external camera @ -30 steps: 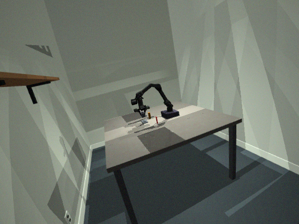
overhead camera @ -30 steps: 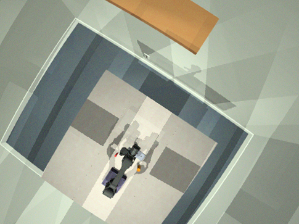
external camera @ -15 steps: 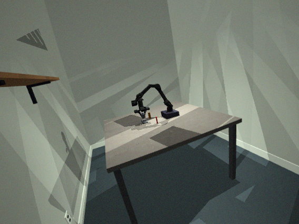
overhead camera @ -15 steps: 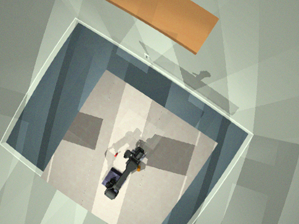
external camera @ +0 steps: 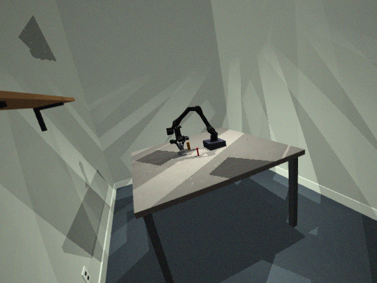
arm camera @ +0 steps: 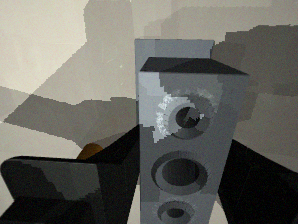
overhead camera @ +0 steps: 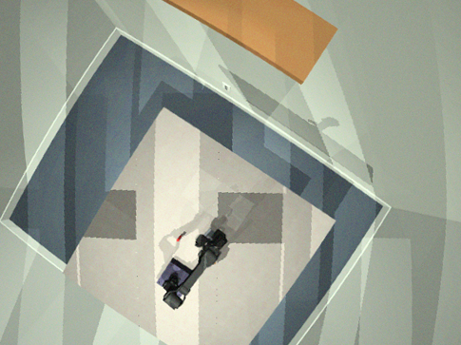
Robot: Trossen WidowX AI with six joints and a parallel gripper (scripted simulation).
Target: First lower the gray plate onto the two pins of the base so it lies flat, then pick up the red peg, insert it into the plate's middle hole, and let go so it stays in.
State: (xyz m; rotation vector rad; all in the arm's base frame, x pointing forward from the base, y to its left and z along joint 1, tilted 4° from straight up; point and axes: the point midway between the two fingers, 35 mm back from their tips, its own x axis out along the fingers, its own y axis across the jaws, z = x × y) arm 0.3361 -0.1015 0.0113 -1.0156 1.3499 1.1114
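My gripper tip is now 90 mm past the red peg, 190 mm to the right of it and 20 mm above it. Also, from my gripper tip: gray plate: 30 mm above; orange object: 110 mm behind, 60 mm to the right, 20 mm below.
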